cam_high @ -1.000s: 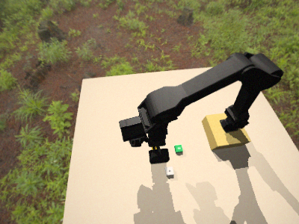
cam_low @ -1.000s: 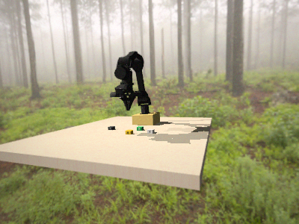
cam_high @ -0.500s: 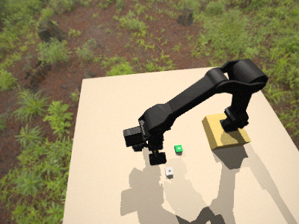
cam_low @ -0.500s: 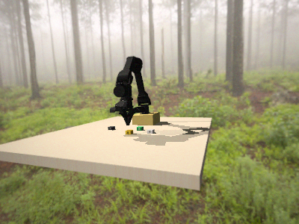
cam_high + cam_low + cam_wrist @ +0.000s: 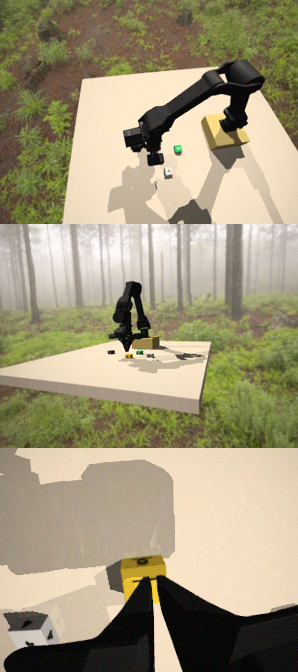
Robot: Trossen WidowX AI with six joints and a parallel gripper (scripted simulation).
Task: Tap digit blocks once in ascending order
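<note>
My gripper tip is now 1 cm past the yellow block, 1 cm to the right of it and 2 cm above it. From my gripper tip the other things lie so: black block: 10 cm behind, 16 cm to the right, 2 cm below; green block: 12 cm behind, 3 cm to the left, 2 cm below; white block: 5 cm behind, 11 cm to the left, 2 cm below.
</note>
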